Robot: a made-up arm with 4 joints.
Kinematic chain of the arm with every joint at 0, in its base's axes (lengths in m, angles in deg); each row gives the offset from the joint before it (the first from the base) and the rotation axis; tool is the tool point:
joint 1: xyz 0 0 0.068 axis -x
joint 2: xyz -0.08 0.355 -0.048 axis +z
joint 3: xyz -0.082 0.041 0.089 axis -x
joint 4: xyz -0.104 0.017 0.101 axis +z
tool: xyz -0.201 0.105 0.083
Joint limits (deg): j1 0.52..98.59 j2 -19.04..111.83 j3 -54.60..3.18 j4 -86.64..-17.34
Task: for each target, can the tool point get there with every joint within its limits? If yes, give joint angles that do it. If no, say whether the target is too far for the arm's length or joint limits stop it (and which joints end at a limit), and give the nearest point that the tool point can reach.
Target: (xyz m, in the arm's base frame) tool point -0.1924 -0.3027 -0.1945
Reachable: no: joint limits stop it (at a limit: joint 1, joint 3, joint 4) | nearest point -0.3447 0.1746 -0.1977 | short by 0.501 m
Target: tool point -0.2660 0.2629 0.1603
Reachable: yes | joints 54.75 101.78 -11.25 -50.00
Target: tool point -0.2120 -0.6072 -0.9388
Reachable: no: too far | nearest point -0.2219 0.1038 -0.6620 | short by 0.763 m
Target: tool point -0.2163 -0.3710 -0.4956
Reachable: no: joint limits stop it (at a limit: joint 1, joint 3) | nearest point -0.2226 0.1162 -0.5812 | short by 0.495 m
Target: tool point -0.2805 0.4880 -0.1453
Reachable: yes | joints 62.46 20.00 -36.92 -66.99
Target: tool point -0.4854 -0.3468 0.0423
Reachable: no: joint limits stop it (at a limit: joint 1, joint 3, joint 4) | nearest point -0.2876 -0.0023 0.2829 | short by 0.464 m
